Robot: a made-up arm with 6 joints. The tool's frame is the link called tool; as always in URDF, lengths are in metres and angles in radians. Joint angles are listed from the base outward.
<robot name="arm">
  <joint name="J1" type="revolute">
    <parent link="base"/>
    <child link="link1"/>
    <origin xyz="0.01 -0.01 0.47"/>
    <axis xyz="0 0 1"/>
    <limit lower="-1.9" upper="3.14"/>
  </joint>
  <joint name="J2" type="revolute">
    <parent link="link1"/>
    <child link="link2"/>
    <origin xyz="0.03 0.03 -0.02"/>
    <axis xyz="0 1 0"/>
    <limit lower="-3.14" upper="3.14"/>
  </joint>
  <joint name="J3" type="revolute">
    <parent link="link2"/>
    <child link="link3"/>
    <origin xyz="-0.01 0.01 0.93"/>
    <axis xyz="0 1 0"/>
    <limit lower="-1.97" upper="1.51"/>
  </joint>
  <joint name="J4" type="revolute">
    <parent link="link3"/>
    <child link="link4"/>
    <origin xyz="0.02 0 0.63"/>
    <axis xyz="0 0 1"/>
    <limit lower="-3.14" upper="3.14"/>
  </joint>
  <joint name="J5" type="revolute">
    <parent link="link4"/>
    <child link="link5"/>
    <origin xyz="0 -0.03 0.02"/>
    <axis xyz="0 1 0"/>
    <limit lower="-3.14" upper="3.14"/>
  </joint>
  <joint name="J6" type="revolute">
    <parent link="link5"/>
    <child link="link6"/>
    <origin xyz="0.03 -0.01 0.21"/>
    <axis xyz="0 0 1"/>
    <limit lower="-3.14" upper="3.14"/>
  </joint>
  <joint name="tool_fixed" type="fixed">
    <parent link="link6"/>
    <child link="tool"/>
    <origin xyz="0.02 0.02 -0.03" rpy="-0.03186 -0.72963 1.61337"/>
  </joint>
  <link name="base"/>
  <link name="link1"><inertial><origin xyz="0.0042 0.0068 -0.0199"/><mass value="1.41"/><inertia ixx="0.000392" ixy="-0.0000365" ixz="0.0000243" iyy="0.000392" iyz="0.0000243" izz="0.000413"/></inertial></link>
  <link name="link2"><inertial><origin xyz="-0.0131 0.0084 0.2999"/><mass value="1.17"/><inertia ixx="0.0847" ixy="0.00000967" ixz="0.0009" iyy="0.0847" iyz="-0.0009" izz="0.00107"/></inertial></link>
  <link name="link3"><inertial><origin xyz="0.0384 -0.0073 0.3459"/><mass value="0.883"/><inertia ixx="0.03" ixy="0" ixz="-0.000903" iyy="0.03" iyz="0" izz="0.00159"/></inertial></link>
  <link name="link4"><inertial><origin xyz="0.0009 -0.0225 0.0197"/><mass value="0.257"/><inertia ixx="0.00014" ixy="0" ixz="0" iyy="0.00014" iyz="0" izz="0.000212"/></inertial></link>
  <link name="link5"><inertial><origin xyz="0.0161 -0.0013 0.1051"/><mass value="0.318"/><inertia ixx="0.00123" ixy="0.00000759" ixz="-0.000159" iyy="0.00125" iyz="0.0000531" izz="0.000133"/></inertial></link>
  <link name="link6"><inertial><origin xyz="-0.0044 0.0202 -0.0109"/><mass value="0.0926"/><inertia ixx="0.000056" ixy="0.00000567" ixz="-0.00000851" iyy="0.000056" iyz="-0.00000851" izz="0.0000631"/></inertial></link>
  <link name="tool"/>
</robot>
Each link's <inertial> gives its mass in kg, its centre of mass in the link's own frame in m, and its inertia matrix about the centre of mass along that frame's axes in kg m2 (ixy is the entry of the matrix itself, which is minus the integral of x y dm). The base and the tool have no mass. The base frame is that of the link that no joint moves.
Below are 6 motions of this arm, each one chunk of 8 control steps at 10 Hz.
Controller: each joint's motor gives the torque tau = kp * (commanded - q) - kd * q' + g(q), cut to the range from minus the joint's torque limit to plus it. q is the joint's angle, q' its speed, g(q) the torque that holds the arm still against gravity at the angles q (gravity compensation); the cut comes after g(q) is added. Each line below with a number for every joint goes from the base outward.
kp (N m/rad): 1 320 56 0.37 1.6 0.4
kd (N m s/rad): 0.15 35 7 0.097 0.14 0.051
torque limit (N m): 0.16 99 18 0.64 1.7 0.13
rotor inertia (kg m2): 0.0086 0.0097 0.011 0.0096 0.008 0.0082
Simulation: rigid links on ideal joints. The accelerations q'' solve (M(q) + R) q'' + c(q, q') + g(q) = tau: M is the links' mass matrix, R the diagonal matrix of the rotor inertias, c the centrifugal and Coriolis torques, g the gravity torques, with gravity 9.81 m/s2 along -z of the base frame. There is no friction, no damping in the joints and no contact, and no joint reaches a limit. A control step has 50 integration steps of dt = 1/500 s. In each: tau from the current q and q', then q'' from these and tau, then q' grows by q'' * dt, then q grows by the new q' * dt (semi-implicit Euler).
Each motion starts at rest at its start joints. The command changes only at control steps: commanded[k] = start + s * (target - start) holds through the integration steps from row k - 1 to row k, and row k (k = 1, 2, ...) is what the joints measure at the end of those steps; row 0 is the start. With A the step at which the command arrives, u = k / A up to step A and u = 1 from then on. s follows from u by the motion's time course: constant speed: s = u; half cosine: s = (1 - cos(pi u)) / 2; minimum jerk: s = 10 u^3 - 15 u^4 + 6 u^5; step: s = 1 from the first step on.
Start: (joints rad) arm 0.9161 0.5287 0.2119 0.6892 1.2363 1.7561
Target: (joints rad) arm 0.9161 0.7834 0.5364 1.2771 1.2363 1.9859
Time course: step
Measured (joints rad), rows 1 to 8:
1: 0.9155 0.6046 0.2422 0.8616 1.1628 1.7874
2: 0.9154 0.7121 0.3911 1.1527 1.0536 1.8565
3: 0.9172 0.7919 0.5306 1.2435 1.0575 1.9382
4: 0.9207 0.8247 0.6043 1.0934 1.1433 2.0089
5: 0.9248 0.8226 0.6133 0.8944 1.2455 2.0511
6: 0.9269 0.8058 0.5864 0.7930 1.2952 2.0603
7: 0.9258 0.7891 0.5534 0.8132 1.2805 2.0434
8: 0.9223 0.7792 0.5314 0.9197 1.2415 2.0143

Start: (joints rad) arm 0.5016 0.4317 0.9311 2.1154 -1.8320 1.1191
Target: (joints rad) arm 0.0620 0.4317 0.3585 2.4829 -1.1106 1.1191
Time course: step
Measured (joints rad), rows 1 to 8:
1: 0.4951 0.4600 0.7536 2.2807 -1.6435 1.1285
2: 0.4776 0.4573 0.5454 2.5393 -1.1706 1.1419
3: 0.4608 0.4347 0.4161 2.7021 -0.8482 1.1439
4: 0.4500 0.4150 0.3431 2.7580 -0.7843 1.1329
5: 0.4436 0.4077 0.3154 2.7467 -0.8677 1.1170
6: 0.4392 0.4124 0.3195 2.6979 -0.9896 1.1058
7: 0.4345 0.4226 0.3384 2.6361 -1.0903 1.1035
8: 0.4276 0.4318 0.3573 2.5823 -1.1461 1.1087

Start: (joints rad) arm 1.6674 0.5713 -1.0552 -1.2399 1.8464 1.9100
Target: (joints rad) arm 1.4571 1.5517 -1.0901 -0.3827 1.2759 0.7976
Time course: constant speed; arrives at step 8
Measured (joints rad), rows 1 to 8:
1: 1.6725 0.6231 -1.0952 -1.3092 1.7473 1.8835
2: 1.6759 0.7227 -1.1095 -1.4497 1.6261 1.8071
3: 1.6753 0.8469 -1.0961 -1.5339 1.5442 1.6829
4: 1.6734 0.9781 -1.0757 -1.4838 1.4904 1.5257
5: 1.6706 1.1077 -1.0621 -1.3047 1.4358 1.3548
6: 1.6656 1.2335 -1.0575 -1.0493 1.3711 1.1860
7: 1.6585 1.3569 -1.0588 -0.7765 1.3026 1.0279
8: 1.6502 1.4794 -1.0626 -0.5279 1.2375 0.8823

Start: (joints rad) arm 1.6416 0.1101 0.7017 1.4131 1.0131 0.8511
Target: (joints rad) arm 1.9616 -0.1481 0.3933 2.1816 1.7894 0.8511
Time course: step
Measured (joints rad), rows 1 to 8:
1: 1.6112 0.0146 0.7423 1.2813 1.2320 0.8688
2: 1.5309 -0.0751 0.5612 1.0972 1.6904 0.8864
3: 1.2917 -0.1489 0.4084 1.2528 1.9114 0.8788
4: 1.1523 -0.1803 0.3397 1.5434 1.9557 0.8571
5: 1.3164 -0.1754 0.3429 1.8592 1.8518 0.8404
6: 1.6282 -0.1596 0.3699 2.0825 1.7453 0.8351
7: 1.9011 -0.1494 0.3892 2.2171 1.7203 0.8373
8: 2.0874 -0.1466 0.3956 2.2860 1.7496 0.8423

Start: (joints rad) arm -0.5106 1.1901 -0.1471 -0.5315 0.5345 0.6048
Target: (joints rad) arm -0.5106 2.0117 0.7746 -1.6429 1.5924 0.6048
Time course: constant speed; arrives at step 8
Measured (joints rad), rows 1 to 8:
1: -0.5099 1.2218 -0.1416 -0.6509 0.4914 0.6126
2: -0.5085 1.2938 -0.0822 -0.9208 0.4824 0.6321
3: -0.5059 1.3964 0.0304 -1.2048 0.6098 0.6511
4: -0.5028 1.5161 0.1742 -1.3789 0.8165 0.6560
5: -0.5005 1.6386 0.3236 -1.4149 0.9927 0.6460
6: -0.4987 1.7548 0.4625 -1.3591 1.1170 0.6295
7: -0.4972 1.8627 0.5873 -1.2809 1.2322 0.6149
8: -0.4961 1.9650 0.7019 -1.2374 1.3708 0.6059

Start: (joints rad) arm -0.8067 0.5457 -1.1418 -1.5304 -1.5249 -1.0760
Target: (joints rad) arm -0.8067 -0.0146 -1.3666 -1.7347 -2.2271 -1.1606
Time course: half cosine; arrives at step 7
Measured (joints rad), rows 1 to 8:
1: -0.8127 0.5343 -1.1380 -1.5513 -1.5538 -1.0758
2: -0.8411 0.4910 -1.1363 -1.6352 -1.6477 -1.0758
3: -0.9214 0.4068 -1.1536 -1.7811 -1.7886 -1.0786
4: -1.0798 0.2905 -1.1966 -1.9283 -1.9234 -1.0875
5: -1.2089 0.1662 -1.2570 -2.0394 -2.0396 -1.1032
6: -1.2582 0.0601 -1.3210 -2.0553 -2.1026 -1.1269
7: -1.2643 -0.0056 -1.3744 -1.9399 -2.1010 -1.1548
8: -1.2510 -0.0285 -1.3999 -1.7319 -2.0890 -1.1799

